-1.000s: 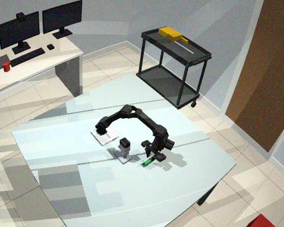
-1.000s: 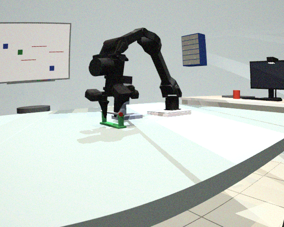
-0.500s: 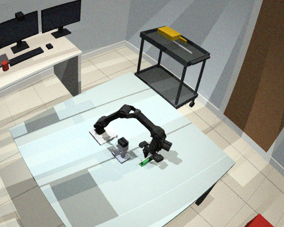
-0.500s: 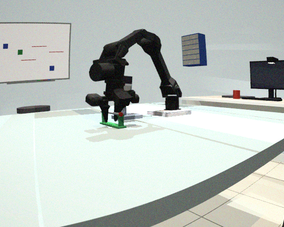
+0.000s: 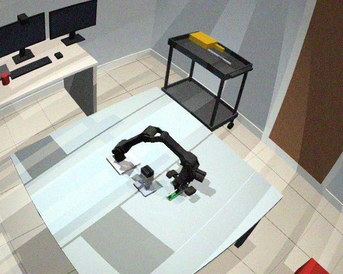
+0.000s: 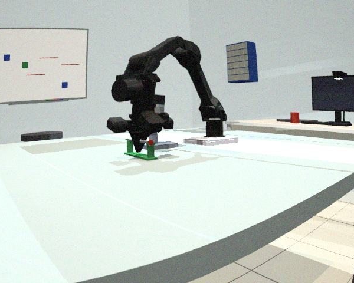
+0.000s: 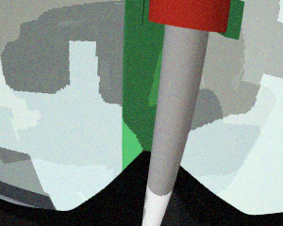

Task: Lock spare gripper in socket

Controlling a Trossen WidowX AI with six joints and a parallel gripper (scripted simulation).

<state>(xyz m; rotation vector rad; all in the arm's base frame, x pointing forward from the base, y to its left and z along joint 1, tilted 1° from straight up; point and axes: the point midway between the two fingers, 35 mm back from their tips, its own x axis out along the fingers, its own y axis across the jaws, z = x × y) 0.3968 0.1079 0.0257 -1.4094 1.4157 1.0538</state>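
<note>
Now: the green cradle 1 cm to the left of my gripper tip and 1 cm above it. The rest, counted from my gripper tip: grey mount: 13 cm behind, 11 cm to the right, 4 cm above; spare gripper: 13 cm behind, 11 cm to the right, 11 cm above.
</note>
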